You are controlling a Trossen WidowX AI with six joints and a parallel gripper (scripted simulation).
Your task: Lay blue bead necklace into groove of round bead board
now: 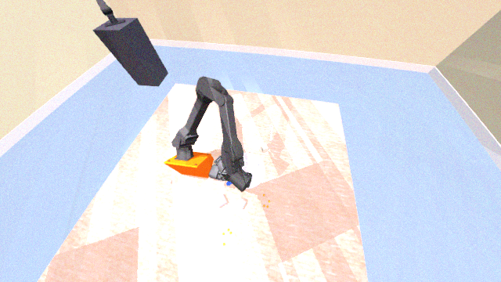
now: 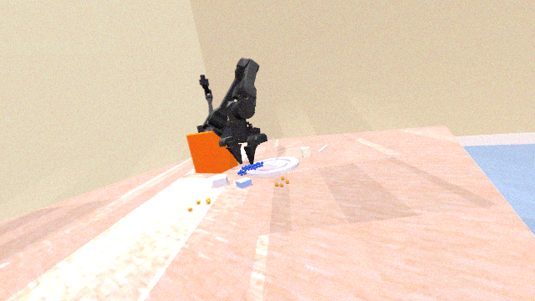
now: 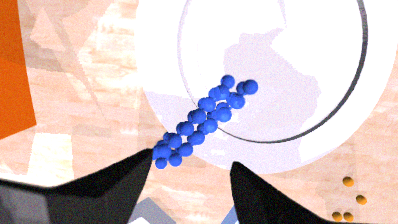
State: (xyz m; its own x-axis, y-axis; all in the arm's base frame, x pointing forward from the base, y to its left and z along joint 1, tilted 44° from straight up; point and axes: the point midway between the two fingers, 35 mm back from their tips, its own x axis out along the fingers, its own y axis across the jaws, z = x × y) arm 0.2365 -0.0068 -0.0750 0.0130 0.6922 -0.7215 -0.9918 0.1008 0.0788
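Right now the round white bead board is 6 cm ahead of my gripper tip, 7 cm to the left of it and 3 cm below it. From my gripper tip the other things lie so: white block 4 cm behind, 10 cm to the right, 3 cm below; then light blue cube 5 cm ahead, 10 cm to the right, 3 cm below; then beige cube 14 cm ahead, 21 cm to the left, 2 cm below.
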